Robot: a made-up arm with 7 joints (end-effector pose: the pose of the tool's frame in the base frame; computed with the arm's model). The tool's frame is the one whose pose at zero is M. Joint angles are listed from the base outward.
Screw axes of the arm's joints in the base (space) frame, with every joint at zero. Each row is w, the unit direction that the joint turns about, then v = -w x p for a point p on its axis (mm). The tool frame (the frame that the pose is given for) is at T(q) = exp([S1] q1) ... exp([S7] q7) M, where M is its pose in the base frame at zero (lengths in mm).
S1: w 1 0 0 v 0 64 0
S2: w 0 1 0 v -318 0 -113
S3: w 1 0 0 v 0 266 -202
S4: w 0 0 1 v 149 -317 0
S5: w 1 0 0 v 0 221 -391
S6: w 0 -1 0 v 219 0 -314
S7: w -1 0 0 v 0 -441 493
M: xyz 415 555 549 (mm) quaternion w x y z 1 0 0 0
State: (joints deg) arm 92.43 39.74 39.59 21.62 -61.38 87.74 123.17
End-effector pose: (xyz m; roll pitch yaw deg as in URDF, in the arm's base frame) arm 0.0404 -0.1826 0.5652 -15.51 -17.29 -68.26
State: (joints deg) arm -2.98 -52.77 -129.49 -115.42 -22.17 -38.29 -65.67
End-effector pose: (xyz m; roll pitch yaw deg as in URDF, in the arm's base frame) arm 0.0872 0.6241 0.9116 156.23 -4.09 -177.00
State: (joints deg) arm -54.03 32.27 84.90 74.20 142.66 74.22 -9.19
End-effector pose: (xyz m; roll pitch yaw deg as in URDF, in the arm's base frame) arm -0.0422 -0.0505 -0.3146 171.03 53.75 19.95
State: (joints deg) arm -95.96 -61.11 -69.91 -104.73 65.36 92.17 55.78
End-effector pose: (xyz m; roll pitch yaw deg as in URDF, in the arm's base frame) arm 0.3214 0.8066 -0.4493 -164.40 23.34 -110.73
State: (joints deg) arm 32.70 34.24 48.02 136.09 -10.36 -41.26 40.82
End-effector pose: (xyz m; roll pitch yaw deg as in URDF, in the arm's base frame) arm -0.2891 -0.0610 0.1910 -67.00 -45.17 121.66
